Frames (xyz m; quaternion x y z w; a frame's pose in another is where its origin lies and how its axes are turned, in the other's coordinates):
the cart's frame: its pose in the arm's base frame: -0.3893 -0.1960 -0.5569 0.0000 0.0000 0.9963 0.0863
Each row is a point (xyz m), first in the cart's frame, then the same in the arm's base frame.
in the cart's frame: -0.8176 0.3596 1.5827
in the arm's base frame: 0.3543 -0.6908 1.0258
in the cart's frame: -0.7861 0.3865 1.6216
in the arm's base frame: 0.3186 -0.7119 1.0647
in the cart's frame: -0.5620 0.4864 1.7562
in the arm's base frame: 0.0807 -0.7718 1.1993
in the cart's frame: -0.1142 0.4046 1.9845
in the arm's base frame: -0.3464 -0.6142 1.4276
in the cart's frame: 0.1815 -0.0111 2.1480
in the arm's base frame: -0.5662 -0.1539 1.5911
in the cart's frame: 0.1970 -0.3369 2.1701
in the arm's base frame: -0.5254 0.1698 1.6132
